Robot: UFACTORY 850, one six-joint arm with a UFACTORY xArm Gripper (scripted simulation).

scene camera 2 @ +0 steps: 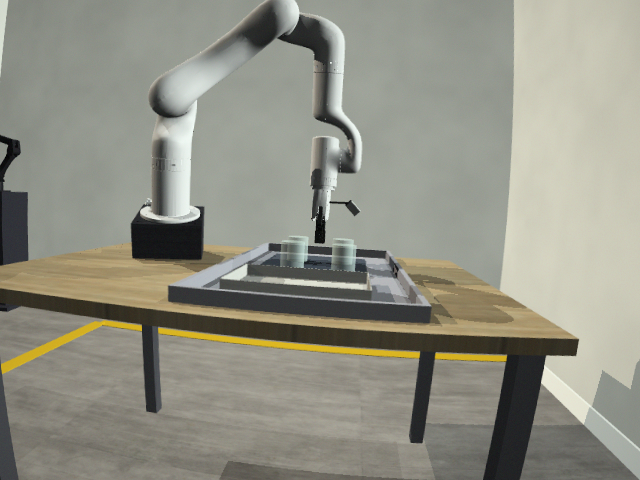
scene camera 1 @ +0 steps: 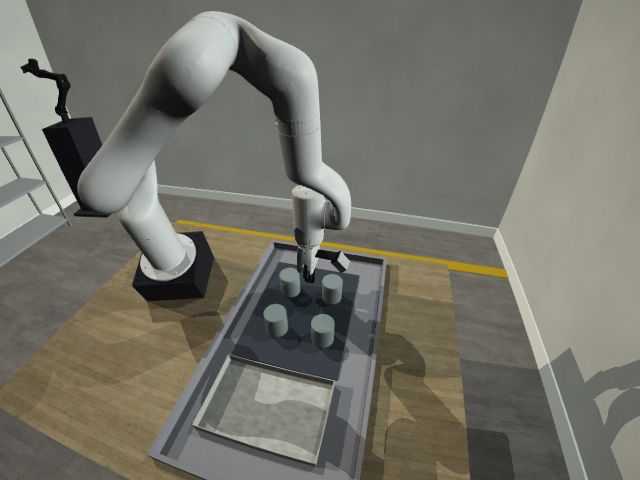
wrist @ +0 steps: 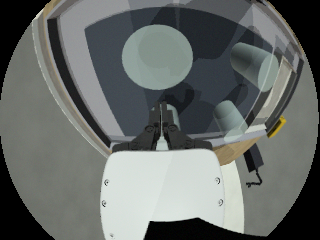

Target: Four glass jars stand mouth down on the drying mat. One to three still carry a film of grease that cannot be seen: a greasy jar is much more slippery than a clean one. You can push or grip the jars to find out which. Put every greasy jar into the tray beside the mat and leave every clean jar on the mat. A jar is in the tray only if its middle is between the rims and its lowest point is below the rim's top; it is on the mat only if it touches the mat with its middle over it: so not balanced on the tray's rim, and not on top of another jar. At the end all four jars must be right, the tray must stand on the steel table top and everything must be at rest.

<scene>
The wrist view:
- my gripper: 161, 109
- jar: 260, 67
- jar: 232, 125
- jar: 157, 57
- dark drying mat: 212, 79
</scene>
